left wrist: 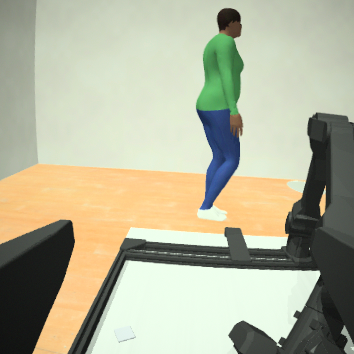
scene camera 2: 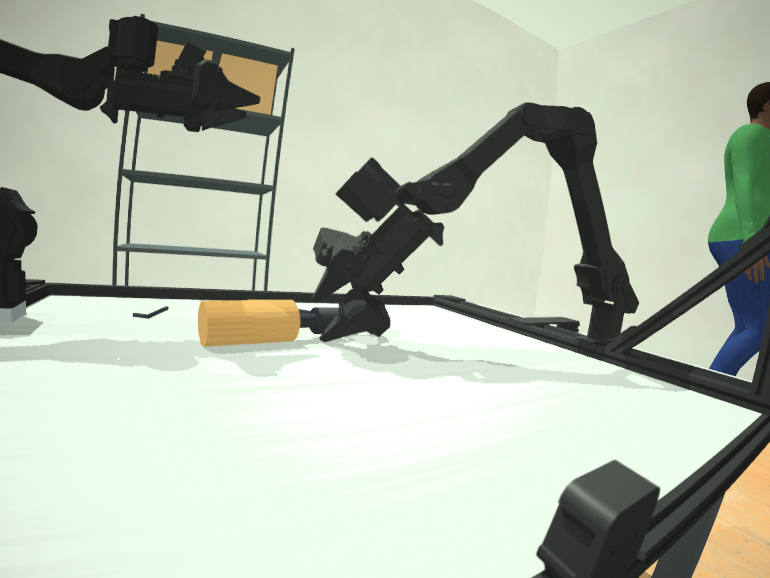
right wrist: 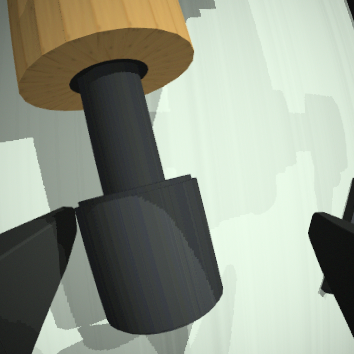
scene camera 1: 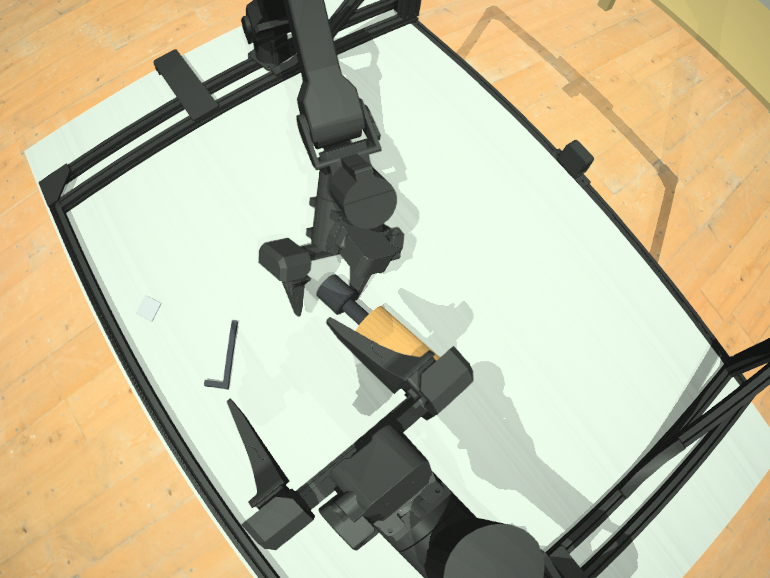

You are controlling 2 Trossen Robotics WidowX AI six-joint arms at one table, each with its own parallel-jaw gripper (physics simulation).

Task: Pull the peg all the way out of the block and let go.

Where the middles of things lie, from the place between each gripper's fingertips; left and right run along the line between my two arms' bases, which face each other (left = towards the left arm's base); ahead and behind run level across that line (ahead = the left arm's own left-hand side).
Now: left hand 320 mm above the dark peg (scene camera 1: 333, 292), 110 mm to the left of it and 100 mm past it. From my left hand the other things lie so: wooden block (scene camera 2: 221, 322): 320 mm below, 150 mm behind, 40 mm to the right.
Now: the dark peg 30 mm behind my right hand and 30 mm to the left of it. Round my right hand: wooden block 70 mm behind, 90 mm to the left.
